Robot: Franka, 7 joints.
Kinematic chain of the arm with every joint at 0, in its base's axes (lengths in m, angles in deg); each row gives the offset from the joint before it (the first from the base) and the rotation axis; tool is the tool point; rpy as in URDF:
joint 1: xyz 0 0 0.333 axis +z
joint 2: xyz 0 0 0 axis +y
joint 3: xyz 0 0 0.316 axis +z
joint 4: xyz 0.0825 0 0 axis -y
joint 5: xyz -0.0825 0 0.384 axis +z
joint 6: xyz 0 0 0 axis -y
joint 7: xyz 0.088 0 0 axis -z
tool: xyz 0 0 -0.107 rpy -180 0 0
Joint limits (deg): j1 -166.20..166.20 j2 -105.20..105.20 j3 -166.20..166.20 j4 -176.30..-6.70 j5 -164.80..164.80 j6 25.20..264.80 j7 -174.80..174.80
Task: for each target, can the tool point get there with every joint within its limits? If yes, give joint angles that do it. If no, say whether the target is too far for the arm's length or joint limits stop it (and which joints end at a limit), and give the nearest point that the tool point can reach.
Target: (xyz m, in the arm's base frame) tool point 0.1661 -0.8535 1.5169
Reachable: no: too far | nearest point 0.0970 -0.4985 1.0244 | short by 0.611 m
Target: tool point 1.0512 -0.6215 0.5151
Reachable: no: too far | nearest point 0.7304 -0.4318 0.4595 | short by 0.377 m
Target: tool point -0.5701 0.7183 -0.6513
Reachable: no: too far | nearest point -0.3778 0.4760 -0.2502 | short by 0.506 m
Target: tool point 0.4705 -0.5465 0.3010
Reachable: yes | joints -102.56 86.53 88.39 -97.28 24.44 187.39 78.71
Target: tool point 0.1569 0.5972 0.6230
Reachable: yes | joints -79.05 -39.81 110.94 -50.27 -108.01 239.14 -58.62
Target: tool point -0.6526 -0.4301 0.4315
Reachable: yes | joints -5.43 -89.04 -70.39 -64.23 -93.56 104.56 116.28
